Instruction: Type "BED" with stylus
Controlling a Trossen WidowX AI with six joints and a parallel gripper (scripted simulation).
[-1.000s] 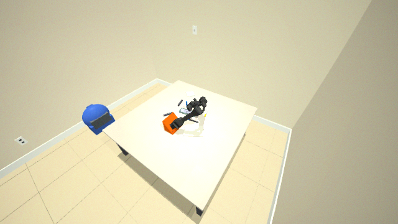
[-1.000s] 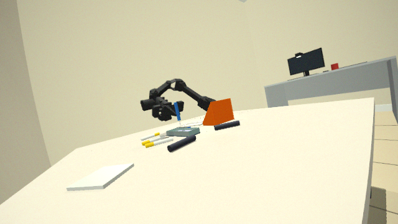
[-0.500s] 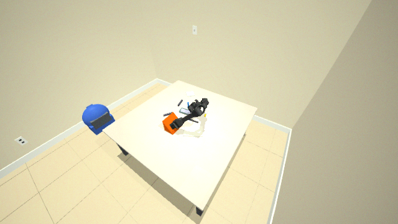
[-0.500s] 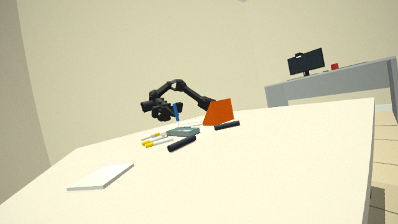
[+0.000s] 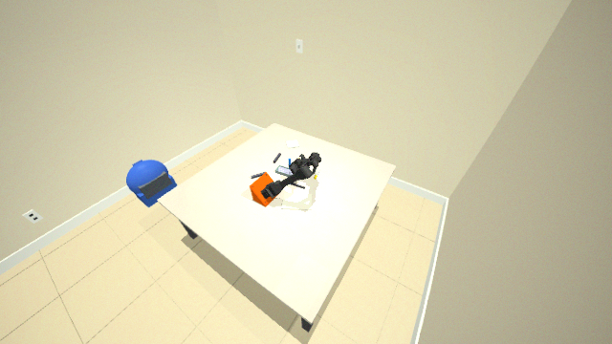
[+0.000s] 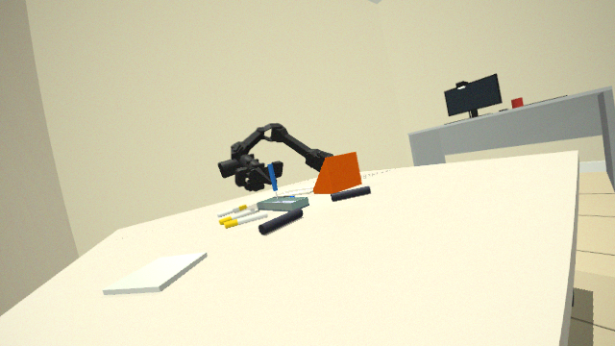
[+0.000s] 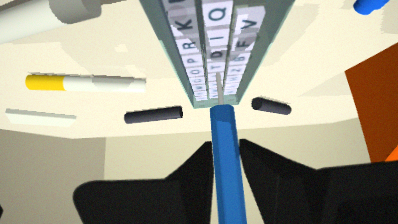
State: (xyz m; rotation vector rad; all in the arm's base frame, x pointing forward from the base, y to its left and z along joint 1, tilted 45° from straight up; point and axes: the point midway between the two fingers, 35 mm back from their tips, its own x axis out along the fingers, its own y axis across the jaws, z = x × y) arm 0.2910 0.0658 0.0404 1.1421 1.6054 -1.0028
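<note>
Right now my gripper tip is 1 cm above the blue stylus. From my gripper tip the other things lie so: stylus tip (5 cm below); then white flat pad (31 cm ahead, 26 cm to the left, 8 cm below).
</note>
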